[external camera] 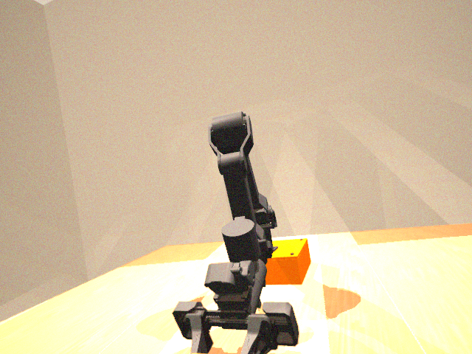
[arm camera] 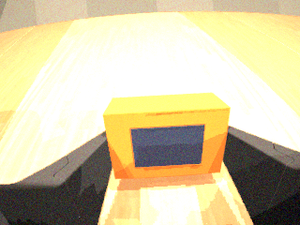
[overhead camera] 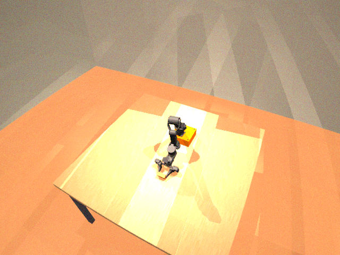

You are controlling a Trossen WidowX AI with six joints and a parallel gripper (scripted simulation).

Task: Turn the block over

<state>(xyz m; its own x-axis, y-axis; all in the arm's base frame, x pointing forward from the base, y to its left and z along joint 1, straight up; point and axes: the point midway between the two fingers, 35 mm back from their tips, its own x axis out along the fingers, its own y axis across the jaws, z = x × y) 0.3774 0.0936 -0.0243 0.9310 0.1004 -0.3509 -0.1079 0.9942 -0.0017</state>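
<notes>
Right now my gripper tip is 1 cm past the orange block.
</notes>
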